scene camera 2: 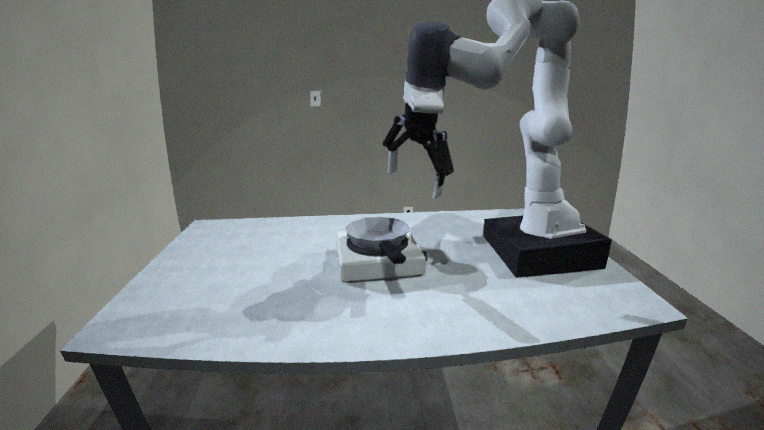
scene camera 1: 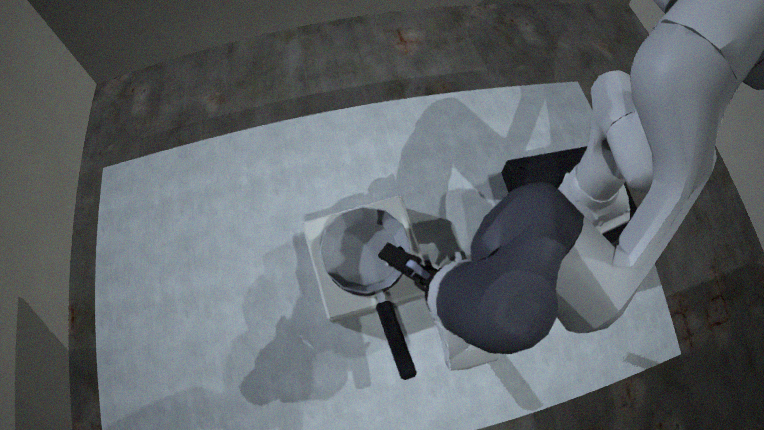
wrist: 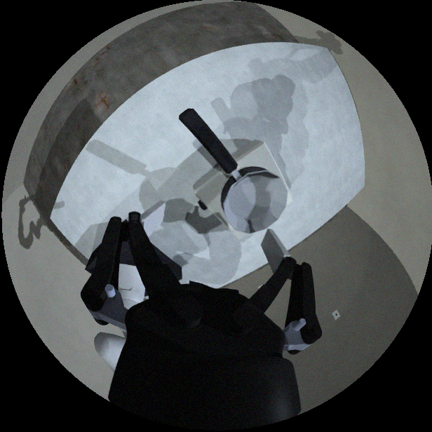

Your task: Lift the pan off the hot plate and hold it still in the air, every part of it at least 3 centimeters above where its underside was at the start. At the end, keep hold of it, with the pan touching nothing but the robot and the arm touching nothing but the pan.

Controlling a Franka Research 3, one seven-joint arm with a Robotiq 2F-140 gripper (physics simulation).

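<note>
The grey pan sits upright on the cream hot plate. Its black handle sticks out past the hot plate's edge, over the table, toward scene camera 2. My gripper is open and empty. It hangs well above the table, higher than the pan and a little to its right in the scene camera 2 view. In the scene camera 1 view one dark finger overlaps the pan's right rim, and the arm hides the rest of the gripper.
The arm's base stands on a black block at the right of the table. A small dark knob is on the side of the hot plate facing the base. Arm shadows fall across the table.
</note>
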